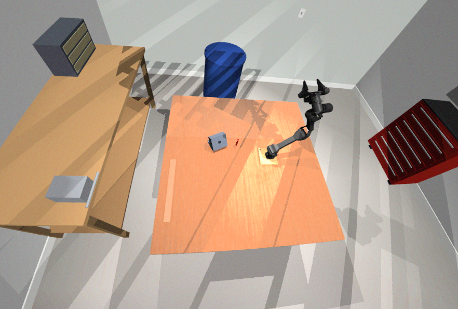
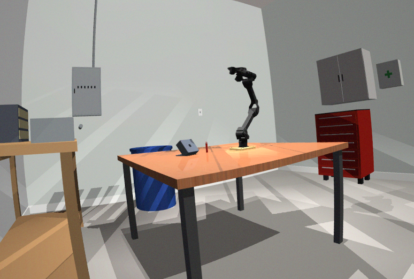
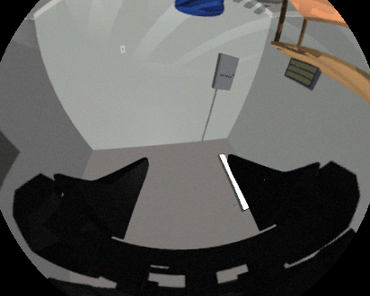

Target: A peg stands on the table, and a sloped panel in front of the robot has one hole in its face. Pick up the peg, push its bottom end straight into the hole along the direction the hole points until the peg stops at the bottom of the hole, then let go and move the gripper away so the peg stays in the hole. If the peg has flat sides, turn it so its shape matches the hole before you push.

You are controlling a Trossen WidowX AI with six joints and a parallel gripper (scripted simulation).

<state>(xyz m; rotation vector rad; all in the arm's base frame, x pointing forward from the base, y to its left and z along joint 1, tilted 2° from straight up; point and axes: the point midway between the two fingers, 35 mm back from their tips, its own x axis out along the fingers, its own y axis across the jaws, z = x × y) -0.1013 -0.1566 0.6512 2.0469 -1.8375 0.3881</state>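
The red peg lies 630 mm below my gripper tip, 350 mm ahead of it and 30 mm to the left of it. The rest, counted from my gripper tip: panel (640 mm below, 510 mm ahead, 20 mm to the left).
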